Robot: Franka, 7 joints.
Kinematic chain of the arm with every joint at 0, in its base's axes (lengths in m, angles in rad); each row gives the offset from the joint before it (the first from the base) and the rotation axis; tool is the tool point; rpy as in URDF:
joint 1: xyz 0 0 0.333 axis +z
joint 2: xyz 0 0 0 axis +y
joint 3: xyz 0 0 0.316 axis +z
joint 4: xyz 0.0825 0 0 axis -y
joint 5: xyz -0.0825 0 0.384 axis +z
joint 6: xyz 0 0 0 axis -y
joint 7: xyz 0.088 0 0 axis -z
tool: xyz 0 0 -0.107 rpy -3.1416 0 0
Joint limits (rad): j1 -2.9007..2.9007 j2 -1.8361..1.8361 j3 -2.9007..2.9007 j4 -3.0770..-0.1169 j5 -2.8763..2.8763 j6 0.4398..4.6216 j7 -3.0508..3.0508
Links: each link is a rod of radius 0.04 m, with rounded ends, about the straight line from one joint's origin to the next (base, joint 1, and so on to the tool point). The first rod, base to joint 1, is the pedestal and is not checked.
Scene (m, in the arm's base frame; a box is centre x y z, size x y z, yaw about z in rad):
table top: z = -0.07
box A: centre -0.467 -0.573 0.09 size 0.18 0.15 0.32 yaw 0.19
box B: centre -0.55 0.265 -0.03 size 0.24 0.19 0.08 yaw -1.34
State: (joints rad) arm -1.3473 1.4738 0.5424 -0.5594 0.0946 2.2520 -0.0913
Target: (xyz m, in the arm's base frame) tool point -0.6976 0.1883 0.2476
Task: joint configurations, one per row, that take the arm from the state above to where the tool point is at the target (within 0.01 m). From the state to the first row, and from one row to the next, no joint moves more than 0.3 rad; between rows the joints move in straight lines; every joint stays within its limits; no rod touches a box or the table.
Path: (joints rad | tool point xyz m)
1: -1.5998 1.2115 0.2923 -0.7630 0.0667 2.1078 -0.0913 | 0.0984 -0.8086 0.2149
2: -1.8522 0.9491 0.0421 -0.9665 0.0388 1.9636 -0.0913 | -0.1963 -0.7624 0.2957
3: -2.1047 0.6868 -0.2080 -1.1701 0.0108 1.8193 -0.0913 | -0.4670 -0.5730 0.3928
4: -2.3564 0.7840 -0.3803 -1.2074 -0.0154 1.8372 -0.0913 | -0.6451 -0.3566 0.3257
5: -2.6080 0.8813 -0.5525 -1.2447 -0.0417 1.8551 -0.0913 | -0.7250 -0.0878 0.2763
6: -2.8597 0.9786 -0.7247 -1.2819 -0.0679 1.8730 -0.0913 | -0.6976 0.1883 0.2476

